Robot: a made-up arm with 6 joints.
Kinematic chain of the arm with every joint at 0, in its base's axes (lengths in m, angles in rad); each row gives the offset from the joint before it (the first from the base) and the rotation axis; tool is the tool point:
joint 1: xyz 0 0 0.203 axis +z
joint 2: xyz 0 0 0 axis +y
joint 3: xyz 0 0 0.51 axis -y
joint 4: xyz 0 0 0 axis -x
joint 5: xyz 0.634 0 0 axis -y
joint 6: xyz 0 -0.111 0 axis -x
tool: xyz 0 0 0
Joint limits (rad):
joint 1: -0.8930..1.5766
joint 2: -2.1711..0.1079
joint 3: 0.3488..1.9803
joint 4: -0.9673..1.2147
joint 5: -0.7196..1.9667
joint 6: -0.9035..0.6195
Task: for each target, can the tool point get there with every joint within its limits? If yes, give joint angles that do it. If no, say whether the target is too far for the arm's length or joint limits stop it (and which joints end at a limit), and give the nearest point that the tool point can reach.
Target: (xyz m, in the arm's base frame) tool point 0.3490 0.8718 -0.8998
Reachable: no: too far | nearest point -0.4503 0.4977 -0.6773 | short by 0.910 m
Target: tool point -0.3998 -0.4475 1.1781
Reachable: yes | joints 0.6557 -0.6417 1.3975 -0.0177 1.4216 -0.2472
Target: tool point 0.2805 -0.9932 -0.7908
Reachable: no: too far | nearest point 0.1158 -0.8202 -0.5769 | short by 0.321 m
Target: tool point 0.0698 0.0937 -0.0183
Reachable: no: joint limits stop it (at a limit: joint 1, joint 2, joint 3, joint 4) | nearest point -0.4503 0.4977 -0.6773 | short by 0.932 m
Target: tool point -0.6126 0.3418 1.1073
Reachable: yes | joints -0.6527 -0.5433 1.8458 -0.4381 0.6467 0.1063
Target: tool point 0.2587 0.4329 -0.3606
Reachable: no: joint limits stop it (at a limit: joint 1, joint 2, joint 3, joint 4) | nearest point -0.4503 0.4977 -0.6773 | short by 0.779 m
